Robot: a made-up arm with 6 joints.
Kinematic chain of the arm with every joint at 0, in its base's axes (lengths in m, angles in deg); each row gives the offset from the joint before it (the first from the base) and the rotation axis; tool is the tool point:
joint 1: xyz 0 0 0.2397 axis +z
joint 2: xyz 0 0.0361 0 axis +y
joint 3: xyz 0 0 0.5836 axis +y
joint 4: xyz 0 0 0.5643 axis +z
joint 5: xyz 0 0 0 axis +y
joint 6: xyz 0 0 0.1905 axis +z
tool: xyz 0 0 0
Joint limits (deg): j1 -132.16..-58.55 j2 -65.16..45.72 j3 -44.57..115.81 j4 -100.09..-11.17 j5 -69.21..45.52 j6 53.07..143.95
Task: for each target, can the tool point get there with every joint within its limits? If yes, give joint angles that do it. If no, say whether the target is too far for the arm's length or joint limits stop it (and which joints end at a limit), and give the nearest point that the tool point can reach.
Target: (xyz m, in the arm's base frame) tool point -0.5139 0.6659 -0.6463
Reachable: no: joint limits stop it (at a limit: joint 1, joint 2, joint 3, joint 4, joint 5) | nearest point -0.4957 0.9458 0.1071 | short by 0.804 m
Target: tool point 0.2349 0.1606 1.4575
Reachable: yes | joints -103.44 -19.52 21.81 -74.69 -57.54 88.63
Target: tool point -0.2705 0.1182 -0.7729
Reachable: no: joint limits stop it (at a limit: joint 1, joint 2, joint 3, joint 5) | nearest point -0.3610 -0.3745 -0.0544 | short by 0.876 m
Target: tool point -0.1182 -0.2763 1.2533
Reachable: yes | joints -125.22 -27.64 77.97 -50.78 -10.43 135.37
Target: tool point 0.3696 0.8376 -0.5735
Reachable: no: joint limits stop it (at a limit: joint 2, joint 3, joint 4, joint 5) | nearest point 0.4311 0.9769 0.1071 | short by 0.697 m
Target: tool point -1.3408 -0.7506 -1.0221
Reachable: no: too far | nearest point -0.5666 -0.5798 0.0166 | short by 1.307 m
